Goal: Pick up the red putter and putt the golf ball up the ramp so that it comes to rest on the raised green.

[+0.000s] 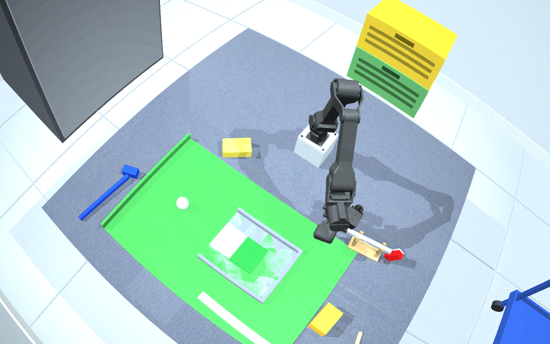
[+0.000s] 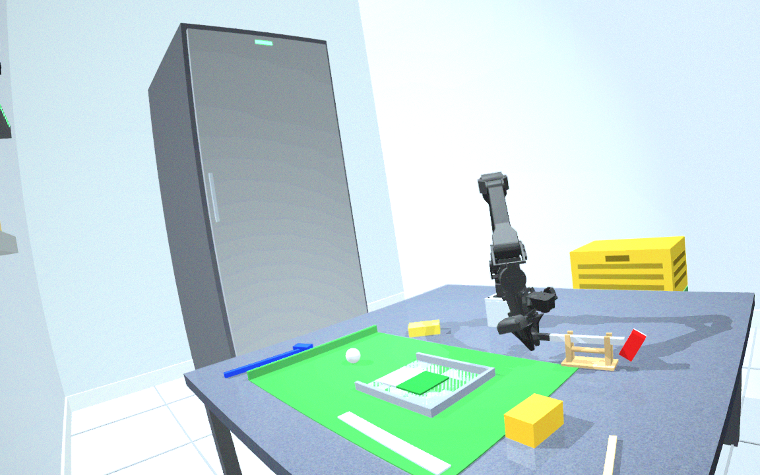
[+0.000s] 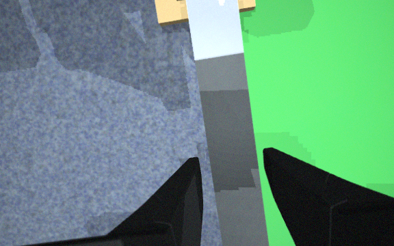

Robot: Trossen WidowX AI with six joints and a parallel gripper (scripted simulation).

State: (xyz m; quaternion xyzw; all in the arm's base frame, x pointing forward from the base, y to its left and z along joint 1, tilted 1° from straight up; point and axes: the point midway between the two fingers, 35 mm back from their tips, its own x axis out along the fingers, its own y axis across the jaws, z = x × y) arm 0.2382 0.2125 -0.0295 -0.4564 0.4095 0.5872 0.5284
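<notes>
The red putter lies 2 cm behind my gripper tip, 11 cm to the left of it and 3 cm above it. The rest, counted from my gripper tip: wooden stand 2 cm behind, 13 cm to the left; then white golf ball 22 cm ahead, 45 cm to the right, 1 cm below; then blue putter 36 cm ahead, 70 cm to the right, 2 cm below.
</notes>
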